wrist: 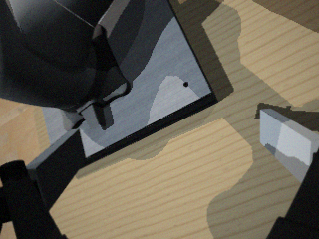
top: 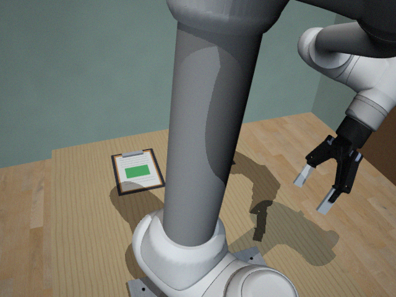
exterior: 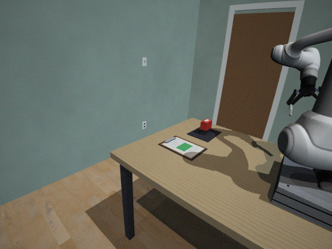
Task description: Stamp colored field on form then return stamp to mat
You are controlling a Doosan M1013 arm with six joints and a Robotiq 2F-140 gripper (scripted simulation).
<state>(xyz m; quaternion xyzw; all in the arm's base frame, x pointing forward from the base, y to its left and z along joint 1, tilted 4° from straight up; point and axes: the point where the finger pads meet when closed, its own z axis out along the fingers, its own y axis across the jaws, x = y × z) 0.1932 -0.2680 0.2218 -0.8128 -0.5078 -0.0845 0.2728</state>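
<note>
My hand is 55 cm short of the stamp, 23 cm above it and 3 cm to the right of it. Also, from my hand: form on clipboard (59 cm ahead, 31 cm to the left, 28 cm below); then dark mat (55 cm ahead, 28 cm below, 3 cm to the left).
</note>
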